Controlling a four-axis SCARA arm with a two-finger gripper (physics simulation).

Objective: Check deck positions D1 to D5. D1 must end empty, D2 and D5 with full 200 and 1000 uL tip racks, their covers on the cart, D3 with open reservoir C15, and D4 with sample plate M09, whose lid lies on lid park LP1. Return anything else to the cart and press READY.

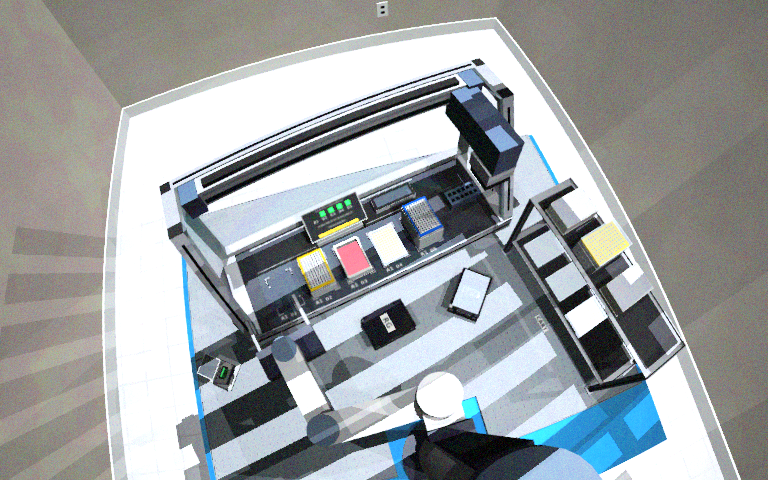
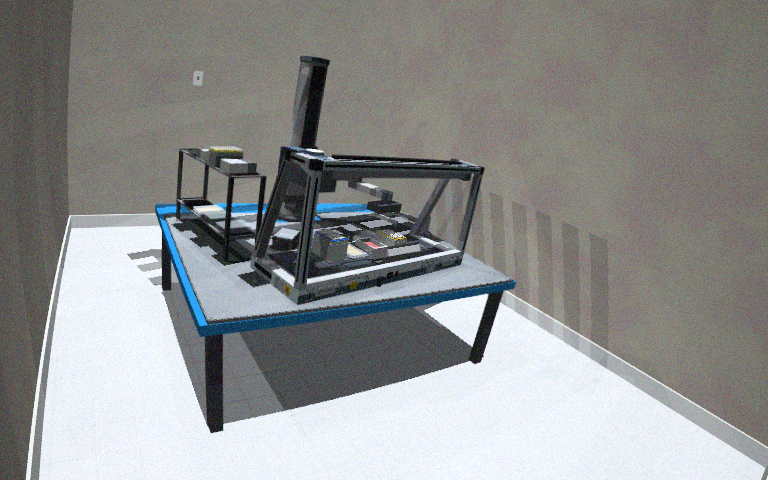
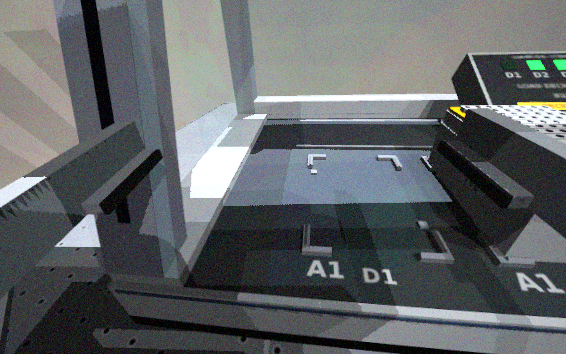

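My gripper is open and empty at the front left of the deck, its fingers apart before position D1, which holds no labware between its corner brackets. The yellow-rimmed tip rack stands uncovered on D2. The open reservoir with pink liquid is on D3. A cream plate without a lid is on D4. The blue-rimmed tip rack is uncovered on D5. A flat bluish piece lies behind D4; its label is unreadable.
The status panel shows D1 dark and D2 green. The cart holds a yellow-topped item and pale pieces. A black box, a white-topped box and a small green-lit device stand before the deck.
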